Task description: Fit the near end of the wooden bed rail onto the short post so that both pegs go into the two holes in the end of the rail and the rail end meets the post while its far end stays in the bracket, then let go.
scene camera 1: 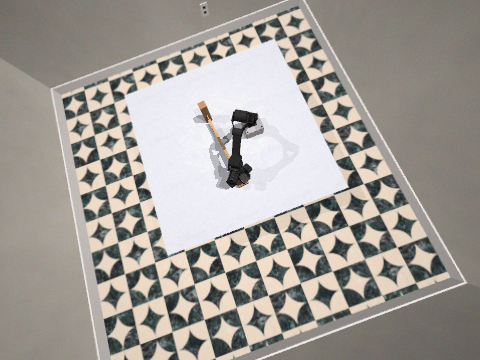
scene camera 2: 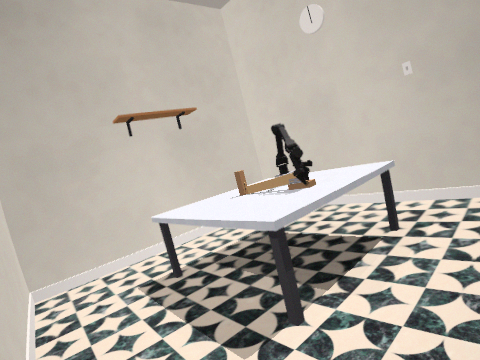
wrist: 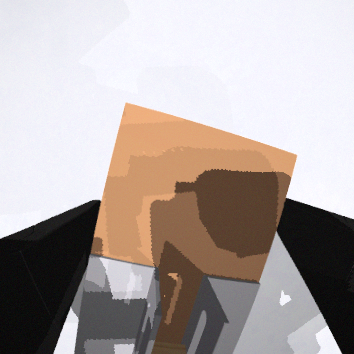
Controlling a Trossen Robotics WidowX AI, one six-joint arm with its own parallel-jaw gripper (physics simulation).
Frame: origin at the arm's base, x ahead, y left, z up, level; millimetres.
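Seen in the pictures: gripper, between the fingertips: [wrist: 187, 206]; arm's base, origin of its link: [scene camera 1: 251, 122] [scene camera 2: 284, 173].
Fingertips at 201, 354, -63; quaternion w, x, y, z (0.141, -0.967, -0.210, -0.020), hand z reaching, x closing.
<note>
Offsets run from my fingertips to a thing's top centre, as dx, dy, dz. "spot": to the spot under its first point. Level surfaces: height alone.
The wooden rail @(spot: +47, -341, +58) [scene camera 1: 218, 136] [scene camera 2: 267, 185] runs from the upright wooden post @(spot: +78, -517, +123) [scene camera 1: 204, 111] [scene camera 2: 240, 181] towards the low block, which I take as the short post @(spot: -4, +33, +18) [scene camera 1: 243, 184] [scene camera 2: 308, 184] [wrist: 200, 142]. In the wrist view two grey plates [wrist: 117, 310] [wrist: 235, 300] flank a shaded brown strip at the post's lower edge, with wood grain at the bottom. Pegs, holes and the joint cannot be told apart in the shadow. My gripper [scene camera 2: 304, 182] [wrist: 187, 206] is over the short post, its wide-set fingers against the post's two opposite sides.
The black arm [scene camera 1: 236, 145] [scene camera 2: 281, 150] stands on the white table @(dz -17) [scene camera 1: 280, 200] [scene camera 2: 215, 215], beside the rail. A wooden shelf [scene camera 2: 155, 115] hangs on the wall behind. The arm's shadows cover parts of the rail area.
</note>
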